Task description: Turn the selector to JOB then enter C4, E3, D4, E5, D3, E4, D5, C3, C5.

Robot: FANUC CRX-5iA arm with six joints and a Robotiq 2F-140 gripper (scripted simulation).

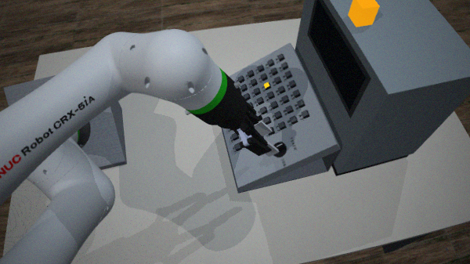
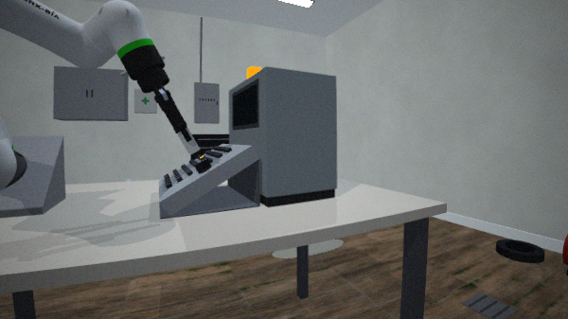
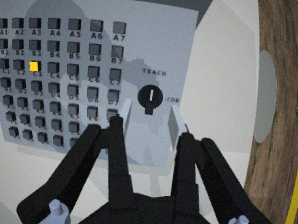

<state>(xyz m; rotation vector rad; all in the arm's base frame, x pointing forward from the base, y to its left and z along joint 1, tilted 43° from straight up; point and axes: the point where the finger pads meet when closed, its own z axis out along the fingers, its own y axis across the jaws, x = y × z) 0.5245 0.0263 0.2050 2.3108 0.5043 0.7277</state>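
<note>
Right now the selector knob is 60 mm below my hand, 40 mm ahead of it and 10 mm to the left of it. From my hand the other things lie so: grey keypad: 120 mm to the left, 110 mm below, 40 mm ahead.
</note>
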